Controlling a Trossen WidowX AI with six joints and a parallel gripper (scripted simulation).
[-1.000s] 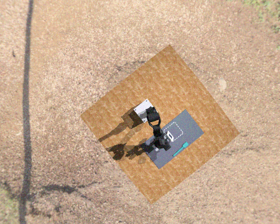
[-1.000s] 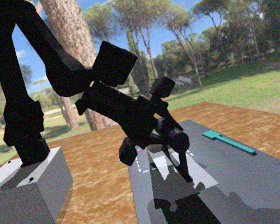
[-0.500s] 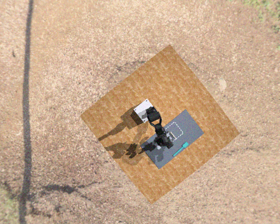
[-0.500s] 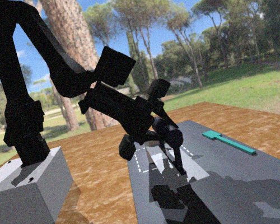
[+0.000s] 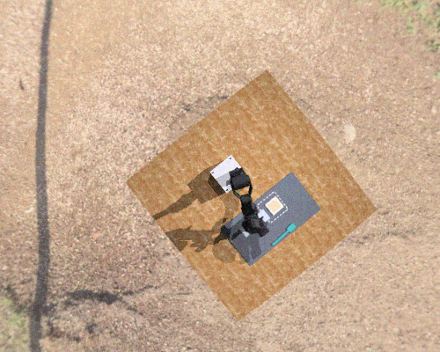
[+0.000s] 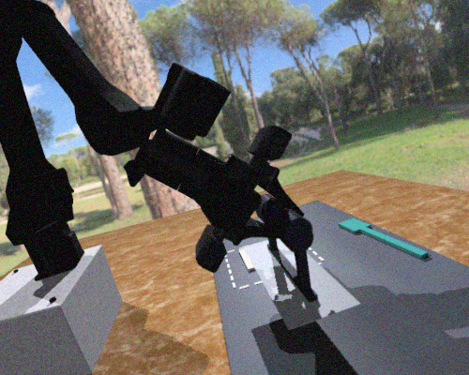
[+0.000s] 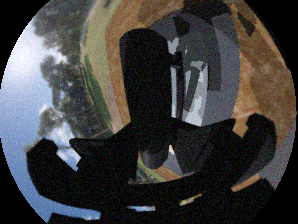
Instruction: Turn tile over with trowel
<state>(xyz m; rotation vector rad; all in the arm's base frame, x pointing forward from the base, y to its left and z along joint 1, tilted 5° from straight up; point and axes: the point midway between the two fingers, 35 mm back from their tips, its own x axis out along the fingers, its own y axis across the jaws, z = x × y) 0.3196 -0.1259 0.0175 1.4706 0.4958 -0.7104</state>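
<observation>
Right now my gripper tip is 170 mm to the right of the tile and 100 mm above it. The rest, counted from my gripper tip: teal trowel: 190 mm ahead, 100 mm below, 90 mm to the left; grey mat: 130 mm below, 90 mm to the left, 50 mm ahead.
</observation>
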